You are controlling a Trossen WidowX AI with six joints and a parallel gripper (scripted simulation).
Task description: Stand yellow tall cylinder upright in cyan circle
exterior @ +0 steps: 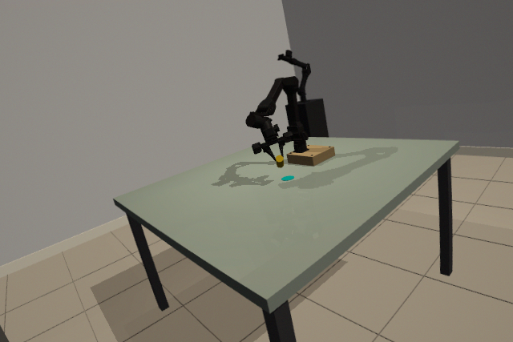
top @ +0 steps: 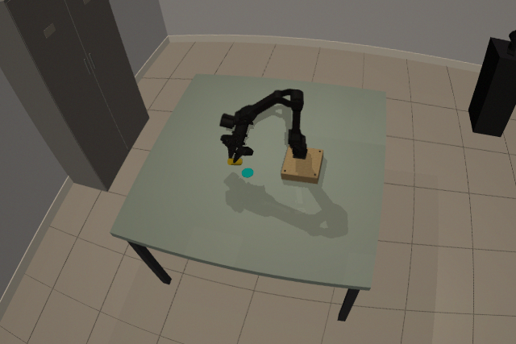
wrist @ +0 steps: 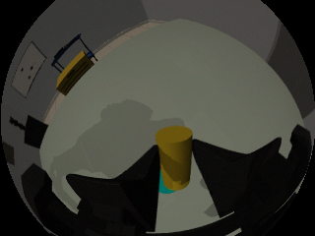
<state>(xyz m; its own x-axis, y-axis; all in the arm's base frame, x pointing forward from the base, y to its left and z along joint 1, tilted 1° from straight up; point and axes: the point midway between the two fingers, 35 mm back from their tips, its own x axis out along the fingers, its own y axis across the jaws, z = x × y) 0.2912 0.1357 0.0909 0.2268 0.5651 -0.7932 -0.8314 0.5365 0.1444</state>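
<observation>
The cyan circle is 110 mm below my gripper tip, 50 mm behind it and 30 mm to the right of it. Also, from my gripper tip: yellow tall cylinder: 10 mm to the right, 10 mm below, 10 mm behind.
</observation>
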